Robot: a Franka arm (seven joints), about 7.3 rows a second.
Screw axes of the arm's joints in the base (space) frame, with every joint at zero. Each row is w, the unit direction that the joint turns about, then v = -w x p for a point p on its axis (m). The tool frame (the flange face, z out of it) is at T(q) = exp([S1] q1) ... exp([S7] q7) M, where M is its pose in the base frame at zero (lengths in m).
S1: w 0 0 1 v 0 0 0
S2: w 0 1 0 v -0.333 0 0
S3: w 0 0 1 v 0 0 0
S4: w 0 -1 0 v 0.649 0 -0.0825
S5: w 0 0 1 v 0 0 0
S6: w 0 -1 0 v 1.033 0 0
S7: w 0 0 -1 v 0 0.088 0
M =
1 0 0 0.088
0 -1 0 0
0 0 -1 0.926
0 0 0 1
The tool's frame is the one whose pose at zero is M.
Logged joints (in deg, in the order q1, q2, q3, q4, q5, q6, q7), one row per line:
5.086, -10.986, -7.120, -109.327, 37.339, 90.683, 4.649
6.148, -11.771, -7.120, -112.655, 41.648, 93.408, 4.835
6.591, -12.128, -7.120, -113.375, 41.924, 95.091, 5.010
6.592, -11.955, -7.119, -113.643, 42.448, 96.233, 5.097
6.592, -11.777, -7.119, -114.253, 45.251, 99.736, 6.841
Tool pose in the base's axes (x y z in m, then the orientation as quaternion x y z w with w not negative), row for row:
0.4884, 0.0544, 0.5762, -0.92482, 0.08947, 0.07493, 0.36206
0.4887, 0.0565, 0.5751, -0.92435, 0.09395, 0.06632, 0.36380
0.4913, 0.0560, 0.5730, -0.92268, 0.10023, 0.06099, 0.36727
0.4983, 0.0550, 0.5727, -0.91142, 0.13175, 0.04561, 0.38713
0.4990, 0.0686, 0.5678, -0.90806, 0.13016, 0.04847, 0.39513
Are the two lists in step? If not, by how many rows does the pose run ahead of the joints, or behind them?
The pose runs 1 row ahead of the joints: the pose in row i belongs to the joints in row i + 1.
